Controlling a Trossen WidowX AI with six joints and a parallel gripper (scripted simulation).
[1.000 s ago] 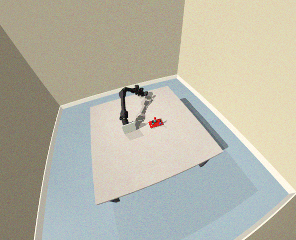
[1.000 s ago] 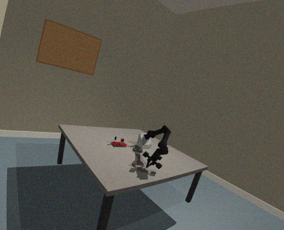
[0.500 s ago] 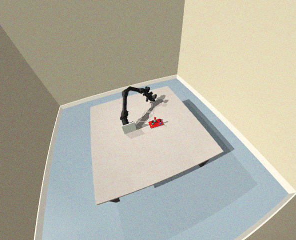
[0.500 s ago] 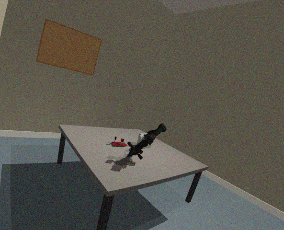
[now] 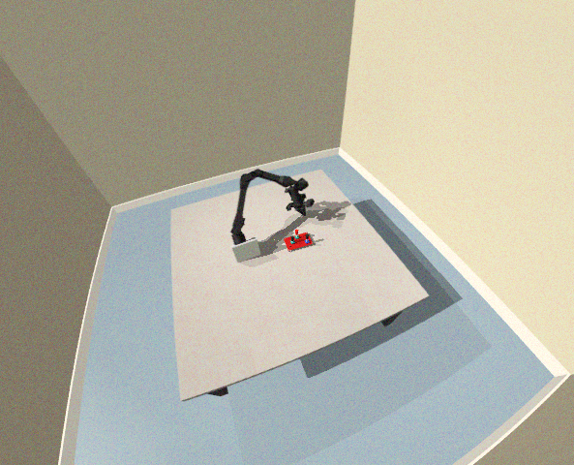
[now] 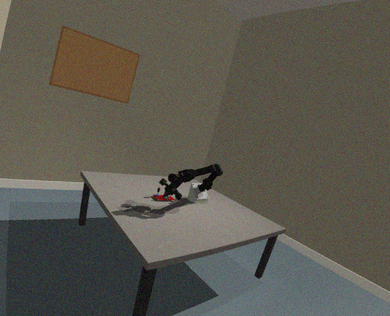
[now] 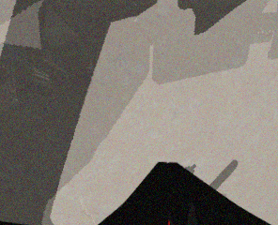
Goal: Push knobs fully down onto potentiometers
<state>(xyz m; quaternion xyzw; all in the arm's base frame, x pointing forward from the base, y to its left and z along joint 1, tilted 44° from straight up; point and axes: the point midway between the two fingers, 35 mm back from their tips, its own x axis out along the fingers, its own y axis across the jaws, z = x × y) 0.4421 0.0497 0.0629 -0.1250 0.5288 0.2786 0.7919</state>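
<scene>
My gripper tip is 110 mm past the red knob, 100 mm to the left of it and 10 mm above it. Also, from my gripper tip: teal potentiometer 150 mm behind, 120 mm to the right, 30 mm below.
</scene>
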